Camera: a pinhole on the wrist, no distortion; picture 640 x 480 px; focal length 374.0 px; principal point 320.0 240.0 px. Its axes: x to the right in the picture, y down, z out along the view. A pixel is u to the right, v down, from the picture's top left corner.
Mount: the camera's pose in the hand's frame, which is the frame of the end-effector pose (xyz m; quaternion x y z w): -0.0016 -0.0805 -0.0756 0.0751 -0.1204 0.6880 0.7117
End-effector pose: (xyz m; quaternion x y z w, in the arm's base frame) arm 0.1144 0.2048 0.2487 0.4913 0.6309 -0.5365 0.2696
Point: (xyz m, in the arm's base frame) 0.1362 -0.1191 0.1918
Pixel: 586.1 291.4
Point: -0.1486 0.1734 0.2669
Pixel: 84.8 58.8
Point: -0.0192 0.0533 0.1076
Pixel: 474.5 37.1
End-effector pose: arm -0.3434 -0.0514 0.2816 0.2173 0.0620 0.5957 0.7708
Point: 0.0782 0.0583 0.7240
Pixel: 372.7 22.2
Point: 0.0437 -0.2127 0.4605
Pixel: 238.4 222.5
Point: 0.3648 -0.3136 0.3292
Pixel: 36.6 232.3
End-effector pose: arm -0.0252 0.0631 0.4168 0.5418 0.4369 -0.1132 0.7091
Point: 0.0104 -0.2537 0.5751
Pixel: 514.5 428.4
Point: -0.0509 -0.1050 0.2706
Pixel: 255.6 140.8
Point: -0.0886 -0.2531 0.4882
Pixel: 377.2 429.5
